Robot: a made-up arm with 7 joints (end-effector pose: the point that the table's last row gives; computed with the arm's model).
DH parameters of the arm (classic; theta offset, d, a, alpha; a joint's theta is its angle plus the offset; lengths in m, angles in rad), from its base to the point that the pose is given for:
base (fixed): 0 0 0 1.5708
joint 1: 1.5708 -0.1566 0 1.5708
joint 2: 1.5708 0 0 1.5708
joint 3: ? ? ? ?
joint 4: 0 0 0 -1.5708
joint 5: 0 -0.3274 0 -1.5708
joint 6: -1.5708 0 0 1.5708
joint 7: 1.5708 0 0 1.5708
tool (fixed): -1.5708 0 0 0
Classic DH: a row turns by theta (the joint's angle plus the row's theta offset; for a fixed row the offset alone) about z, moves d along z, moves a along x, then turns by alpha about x.
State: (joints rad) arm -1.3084 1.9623 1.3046 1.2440 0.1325 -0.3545 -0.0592
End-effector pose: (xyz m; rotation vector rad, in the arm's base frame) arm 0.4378 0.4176 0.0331 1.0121 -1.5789 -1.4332
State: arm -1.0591 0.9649 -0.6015 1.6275 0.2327 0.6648 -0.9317
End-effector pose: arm -0.1408 0.2833 -0.3881 0.7892 0.0007 -1.0132
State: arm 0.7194 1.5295 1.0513 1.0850 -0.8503 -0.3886 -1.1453
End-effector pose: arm -0.0450 0.6203 0.2695 -2.1216 0.8644 -0.5675
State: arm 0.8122 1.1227 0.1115 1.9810 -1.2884 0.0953 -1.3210
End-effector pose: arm 0.2369 0.3245 0.1865 -1.5871 1.0529 -0.1328
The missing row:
joint 3: 1.5708 -0.3008 0 1.5708
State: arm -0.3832 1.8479 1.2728 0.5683 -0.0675 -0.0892 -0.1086
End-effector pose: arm 0.1676 0.6653 0.2773 1.9774 -1.3090 0.0100
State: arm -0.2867 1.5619 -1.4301 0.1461 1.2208 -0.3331 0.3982
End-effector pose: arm -0.0085 0.7809 -0.0525 0.9025 0.2054 -0.5586
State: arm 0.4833 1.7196 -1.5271 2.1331 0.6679 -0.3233 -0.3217
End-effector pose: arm 0.1292 0.3225 -0.2201 -0.0352 -1.1018 -0.7995
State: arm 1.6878 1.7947 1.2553 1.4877 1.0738 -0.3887 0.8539
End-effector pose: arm -0.3845 0.4075 0.0567 -1.3179 1.3502 0.4166
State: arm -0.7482 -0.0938 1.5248 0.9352 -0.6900 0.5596 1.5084
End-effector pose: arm -0.3433 0.3723 -0.3876 -0.5082 0.0715 1.0399
